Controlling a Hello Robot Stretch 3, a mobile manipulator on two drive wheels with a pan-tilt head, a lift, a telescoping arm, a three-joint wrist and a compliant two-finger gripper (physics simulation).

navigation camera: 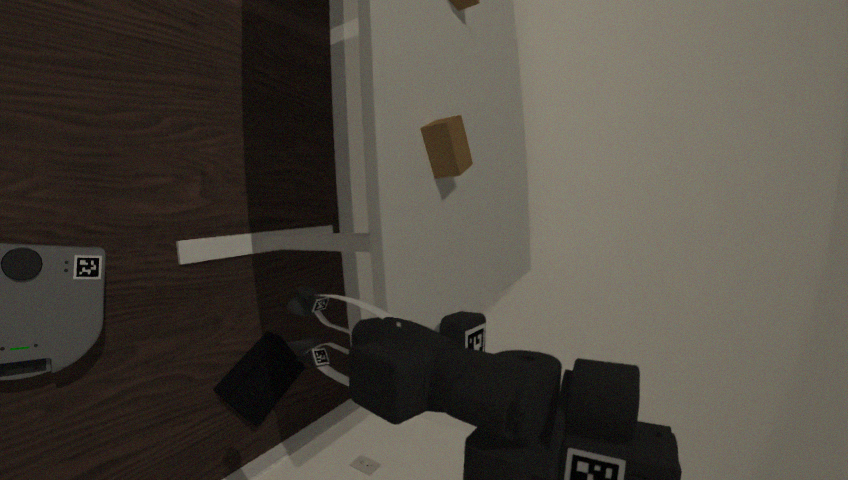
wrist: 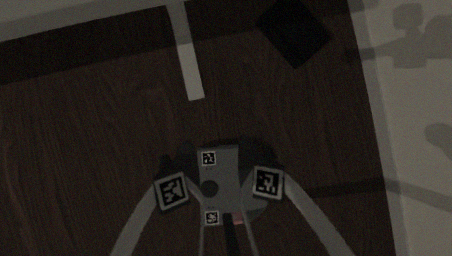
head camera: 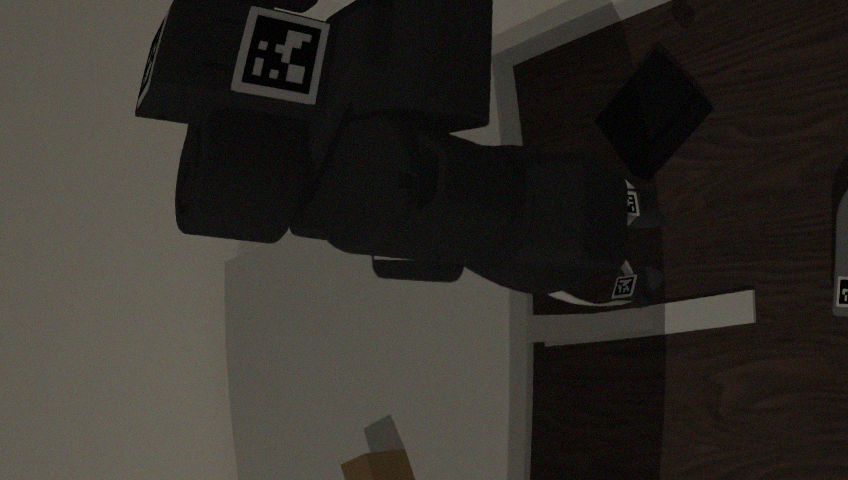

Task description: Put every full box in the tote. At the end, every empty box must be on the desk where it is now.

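Observation:
A brown box stands on the pale desk. Part of a second brown box shows at the top edge of the navigation view. I cannot tell whether either box is full or empty. A black, square object, apparently the tote, is at floor level near the wall corner; its inside is too dark to read. My gripper is open and holds nothing. Its fingertips are out past the desk's edge, over the floor, beside the tote in the head view.
A white desk leg or foot reaches over the dark wood floor. My grey base stands on the floor. A wall socket shows low on the wall.

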